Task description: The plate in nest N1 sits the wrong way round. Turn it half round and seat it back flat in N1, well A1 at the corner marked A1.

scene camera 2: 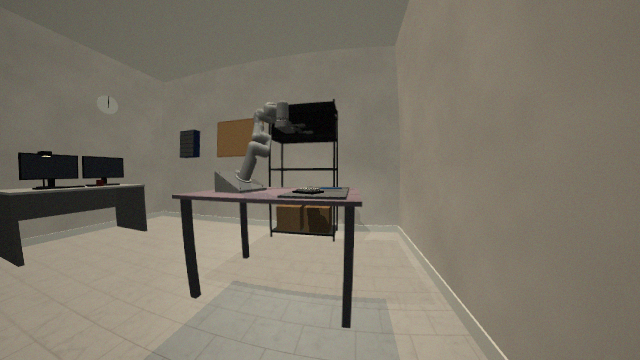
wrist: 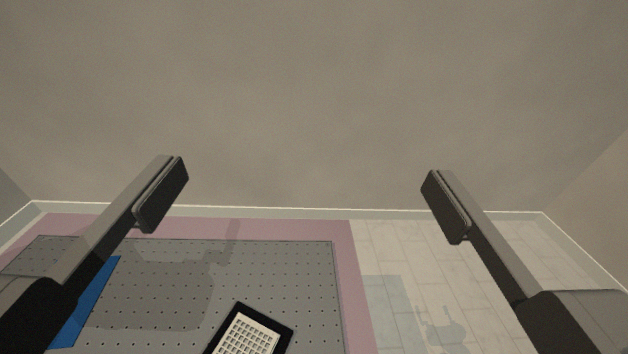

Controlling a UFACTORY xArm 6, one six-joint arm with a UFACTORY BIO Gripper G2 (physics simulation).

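The white, grid-like well plate (wrist: 246,337) (scene camera 2: 309,188) sits in a black nest (wrist: 286,336) on the grey perforated board. In the wrist view it is at the bottom edge, partly cut off, and turned at an angle. The marks N1 and A1 cannot be read. My gripper (wrist: 305,175) (scene camera 2: 308,129) is open and empty. In the scene view it is high above the table, with its fingers pointing sideways to the right, well clear of the plate.
The perforated board (wrist: 310,280) (scene camera 2: 340,194) lies on the pink table (wrist: 361,295) (scene camera 2: 225,195). A flat blue item (wrist: 95,300) (scene camera 2: 331,188) lies on the board. A black shelf rack (scene camera 2: 336,160) stands behind the table. A desk (scene camera 2: 65,206) with monitors stands at the left.
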